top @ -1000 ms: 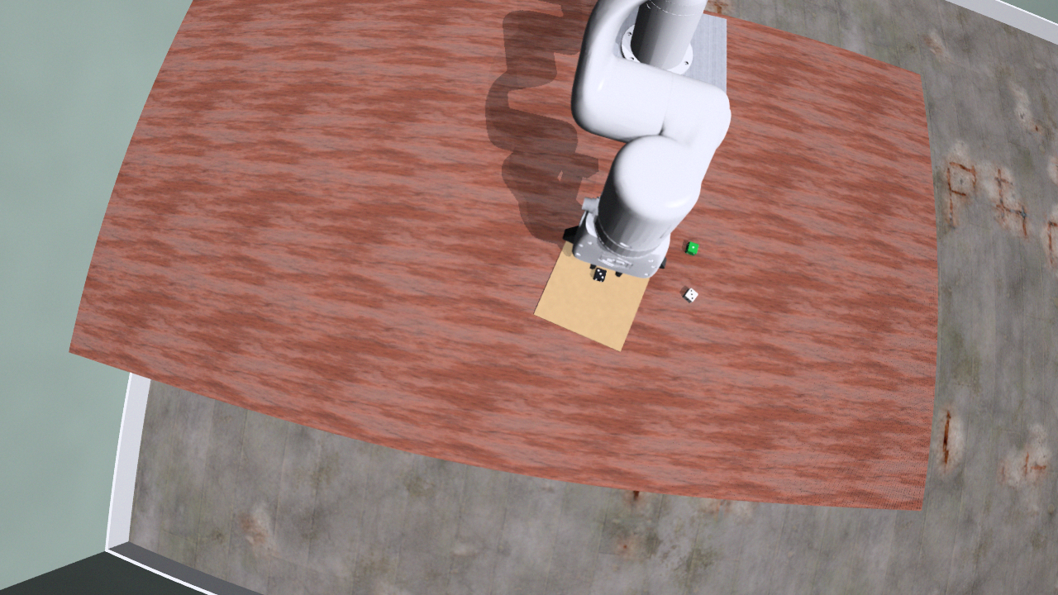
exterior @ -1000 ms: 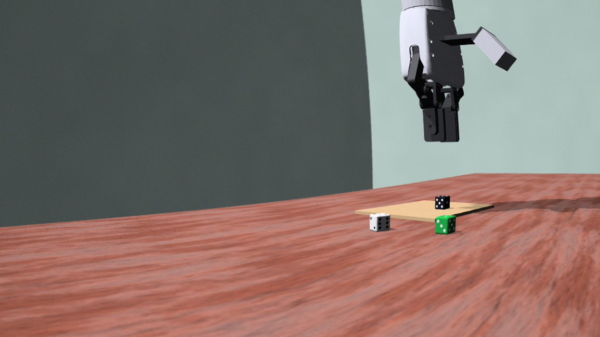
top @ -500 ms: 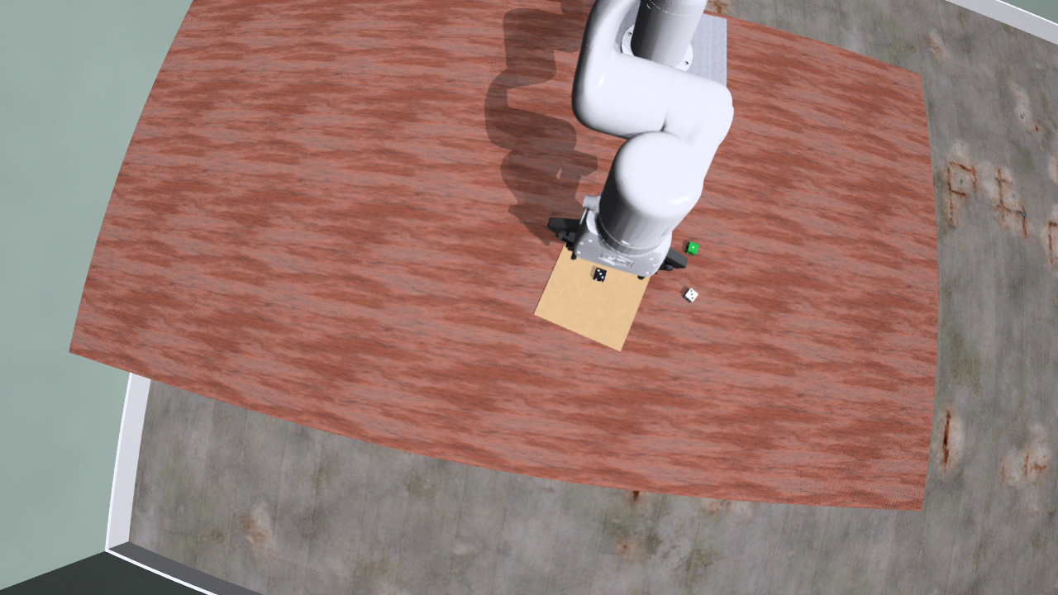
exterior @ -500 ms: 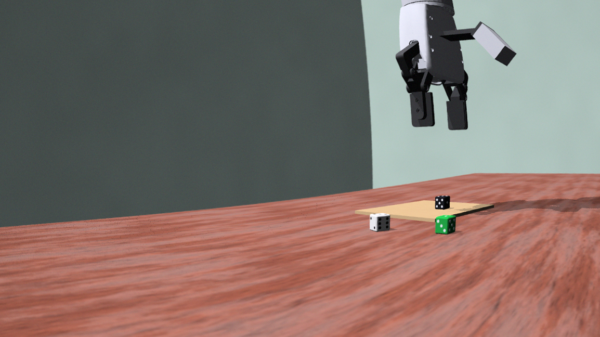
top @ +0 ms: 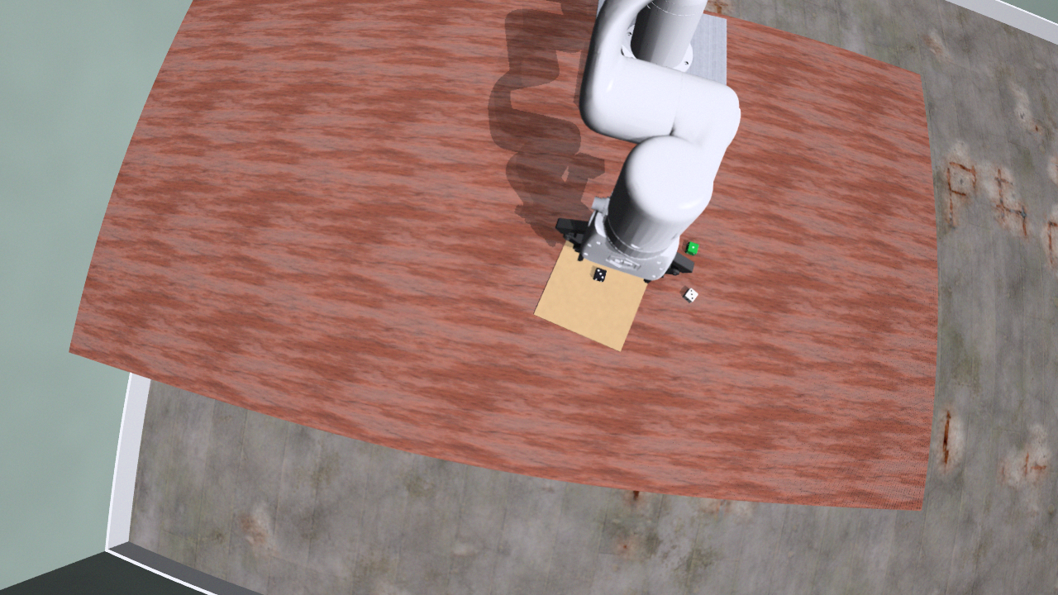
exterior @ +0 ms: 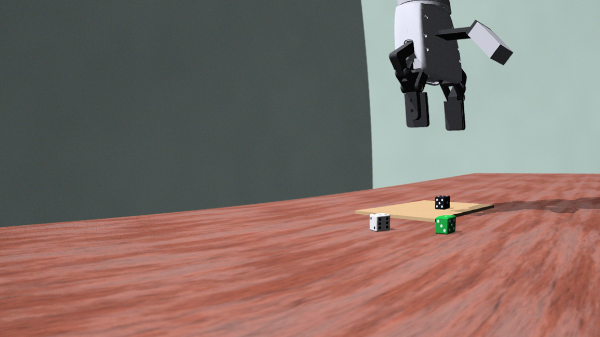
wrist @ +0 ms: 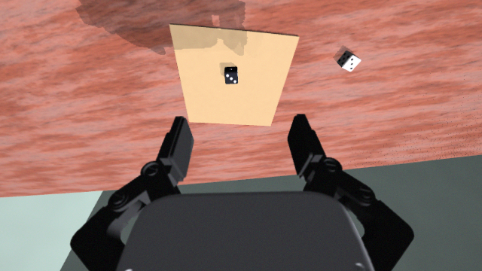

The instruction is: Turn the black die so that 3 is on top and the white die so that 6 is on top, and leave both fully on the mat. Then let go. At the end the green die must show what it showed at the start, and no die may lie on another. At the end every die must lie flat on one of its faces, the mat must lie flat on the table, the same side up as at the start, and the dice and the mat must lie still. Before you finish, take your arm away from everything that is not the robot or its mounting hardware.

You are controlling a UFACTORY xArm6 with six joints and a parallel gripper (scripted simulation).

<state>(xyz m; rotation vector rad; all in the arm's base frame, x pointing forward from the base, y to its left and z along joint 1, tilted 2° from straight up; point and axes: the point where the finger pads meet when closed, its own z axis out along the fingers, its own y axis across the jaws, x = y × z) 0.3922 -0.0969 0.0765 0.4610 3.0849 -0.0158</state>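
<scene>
Right now the white die is 3 cm ahead of my hand, 13 cm to the left of it and 11 cm below it. From my hand the other things lie so: green die: 5 cm behind, 14 cm to the left, 11 cm below; tan mat: 2 cm ahead, 2 cm to the right, 11 cm below; black die: 1 cm to the right, 10 cm below.
</scene>
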